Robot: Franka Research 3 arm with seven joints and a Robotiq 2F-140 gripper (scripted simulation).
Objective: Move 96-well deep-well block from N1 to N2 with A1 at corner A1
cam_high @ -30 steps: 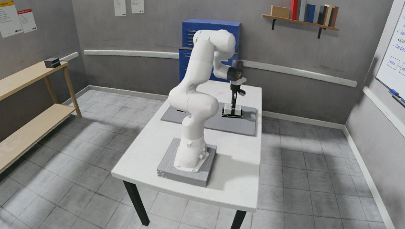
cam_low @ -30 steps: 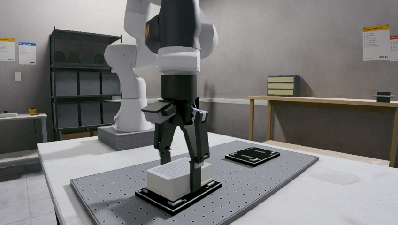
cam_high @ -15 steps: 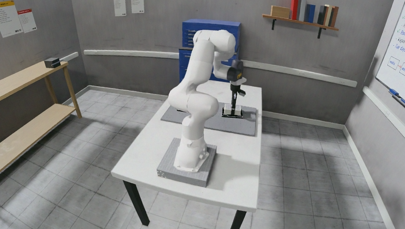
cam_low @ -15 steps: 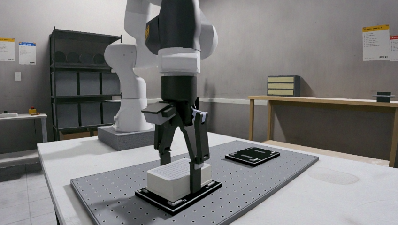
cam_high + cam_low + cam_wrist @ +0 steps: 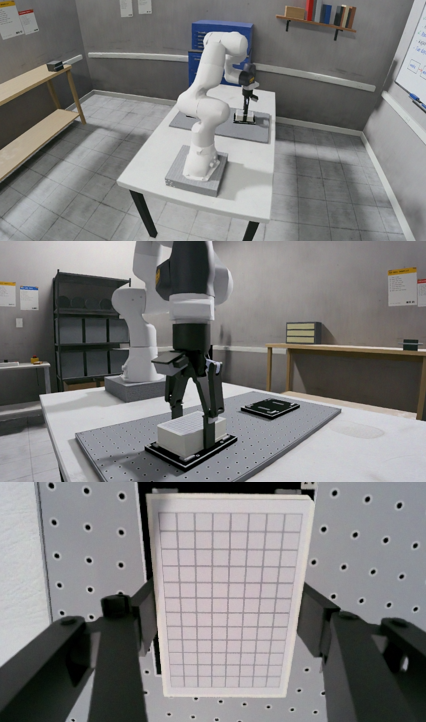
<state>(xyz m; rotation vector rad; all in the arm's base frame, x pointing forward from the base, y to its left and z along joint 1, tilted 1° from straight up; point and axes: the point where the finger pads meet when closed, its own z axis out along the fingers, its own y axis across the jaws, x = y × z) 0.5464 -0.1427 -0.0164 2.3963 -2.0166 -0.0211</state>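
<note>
The white 96-well deep-well block lies 10 mm below my hand. The rest, counted from my hand: A1 mark: 270 mm to the left, 90 mm behind, 30 mm below.
</note>
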